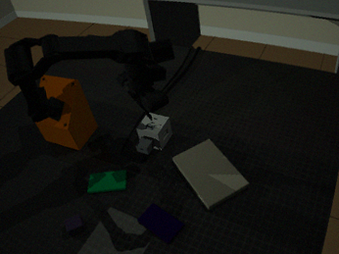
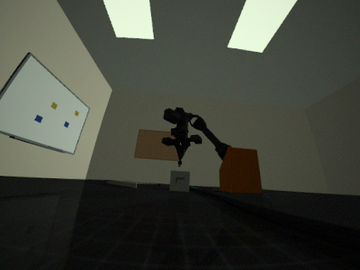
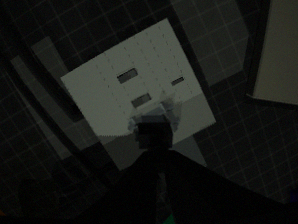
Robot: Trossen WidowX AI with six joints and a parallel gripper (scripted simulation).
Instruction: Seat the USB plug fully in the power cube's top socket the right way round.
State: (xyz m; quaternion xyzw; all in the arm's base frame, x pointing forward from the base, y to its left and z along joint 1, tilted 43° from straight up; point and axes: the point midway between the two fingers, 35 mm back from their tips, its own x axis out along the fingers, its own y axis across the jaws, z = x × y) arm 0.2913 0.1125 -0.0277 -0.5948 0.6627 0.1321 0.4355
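Right now the USB plug is 1 cm below my gripper tip. The rest, counted from my gripper tip: beige book: 21 cm ahead, 13 cm below, 5 cm to the right; then dark blue card: 24 cm to the right, 17 cm ahead, 13 cm below; then green card: 20 cm to the right, 13 cm below, 5 cm behind.
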